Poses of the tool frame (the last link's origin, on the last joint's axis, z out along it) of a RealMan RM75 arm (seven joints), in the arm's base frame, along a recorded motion.
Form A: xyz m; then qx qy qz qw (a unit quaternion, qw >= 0).
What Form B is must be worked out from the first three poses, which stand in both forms.
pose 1, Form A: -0.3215, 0.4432, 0.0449, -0.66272, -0.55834, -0.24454, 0.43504
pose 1, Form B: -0.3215, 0.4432, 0.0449, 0.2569, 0.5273, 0.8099, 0.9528, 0.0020, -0.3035
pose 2, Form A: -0.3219, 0.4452, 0.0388, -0.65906, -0.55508, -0.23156, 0.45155
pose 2, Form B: -0.3219, 0.4452, 0.0388, 0.2765, 0.5225, 0.8065, 0.9408, 0.0240, -0.3381
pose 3, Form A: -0.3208, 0.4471, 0.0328, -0.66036, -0.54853, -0.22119, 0.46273
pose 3, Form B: -0.3208, 0.4471, 0.0328, 0.3004, 0.5197, 0.7998, 0.9292, 0.0300, -0.3685
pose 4, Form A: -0.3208, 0.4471, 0.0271, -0.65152, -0.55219, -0.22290, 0.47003
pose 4, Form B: -0.3208, 0.4471, 0.0271, 0.2908, 0.5100, 0.8095, 0.9291, 0.0517, -0.3663
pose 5, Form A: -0.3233, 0.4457, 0.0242, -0.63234, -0.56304, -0.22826, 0.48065
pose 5, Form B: -0.3233, 0.4457, 0.0242, 0.2618, 0.4926, 0.8299, 0.9315, 0.0961, -0.3508
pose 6, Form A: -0.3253, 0.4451, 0.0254, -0.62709, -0.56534, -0.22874, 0.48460
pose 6, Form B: -0.3253, 0.4451, 0.0254, 0.2561, 0.4873, 0.8348, 0.9307, 0.1089, -0.3491
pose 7, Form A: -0.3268, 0.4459, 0.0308, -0.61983, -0.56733, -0.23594, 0.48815
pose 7, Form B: -0.3268, 0.4459, 0.0308, 0.2449, 0.4729, 0.8464, 0.9336, 0.1203, -0.3374
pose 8, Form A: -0.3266, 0.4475, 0.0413, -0.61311, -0.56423, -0.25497, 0.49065
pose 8, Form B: -0.3266, 0.4475, 0.0413, 0.2333, 0.4417, 0.8663, 0.9421, 0.1182, -0.3139
